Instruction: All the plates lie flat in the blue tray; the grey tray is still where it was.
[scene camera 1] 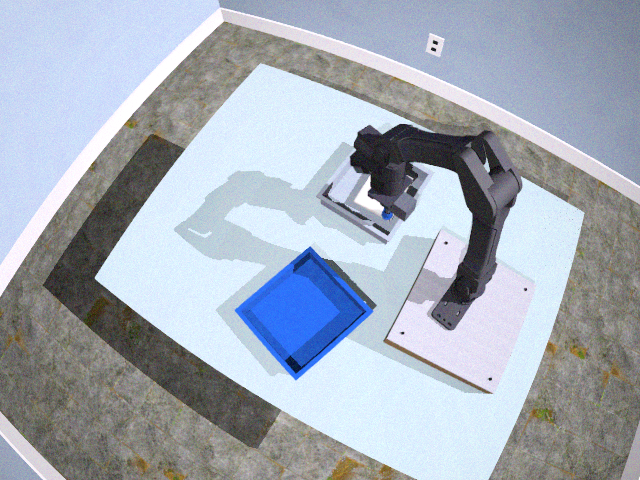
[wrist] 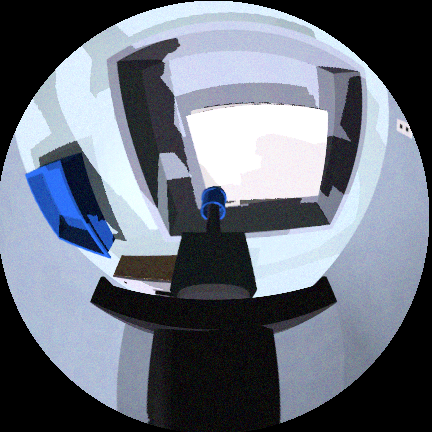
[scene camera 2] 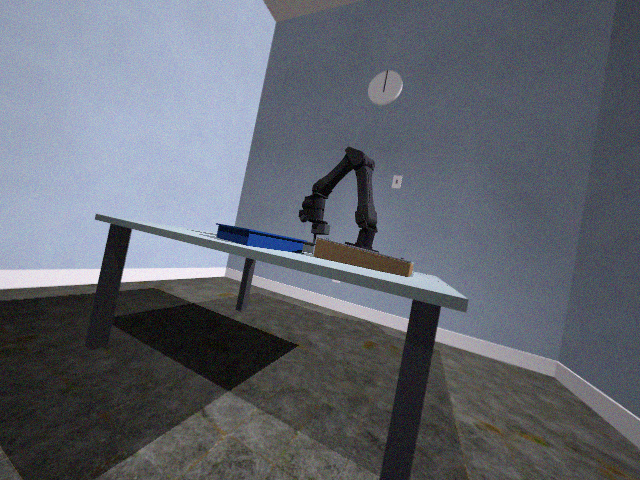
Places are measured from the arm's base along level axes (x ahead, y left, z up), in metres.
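Where they show: hand at its tool point: (scene camera 1: 386,216) (wrist: 213,194); arm's base at its link origin: (scene camera 1: 462,292) (scene camera 2: 362,249).
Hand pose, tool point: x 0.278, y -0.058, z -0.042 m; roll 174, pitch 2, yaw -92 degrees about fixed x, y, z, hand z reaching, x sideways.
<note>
Things, the pixels of their top centre, and the offset from my tool point.
- white plate at its top centre: (wrist: 269,157) (scene camera 1: 384,189) dx +0.052, dy -0.060, dz +0.007 m
- grey tray at its top centre: (wrist: 268,142) (scene camera 1: 377,184) (scene camera 2: 308,241) dx +0.072, dy -0.047, dz +0.032 m
- blue tray at its top centre: (scene camera 1: 302,311) (wrist: 56,214) (scene camera 2: 262,232) dx +0.000, dy +0.338, dz +0.032 m
A white plate (scene camera 1: 364,198) (wrist: 280,160) lies flat in the grey tray (scene camera 1: 354,219) (wrist: 240,65). Thin edge lines in the wrist view may be another plate beneath; I cannot tell how many there are. My suction cup (scene camera 1: 387,214) (scene camera 2: 314,238) (wrist: 214,194), blue at the tip, points down and meets the plate near one corner, close to the tray's near wall. It is shut on the white plate, which sits low inside the tray walls. The arm hides part of the tray in scene view 1. The blue tray (scene camera 1: 272,279) (scene camera 2: 232,235) (wrist: 50,192) stands apart, and no plate shows in it.
The arm's base stands on a thick pale board (scene camera 1: 465,356) (scene camera 2: 361,256) (wrist: 145,267) with brown sides, beside the blue tray. The grey tray's raised walls surround the cup. All stand on a pale table (scene camera 1: 170,248) (scene camera 2: 170,232).
</note>
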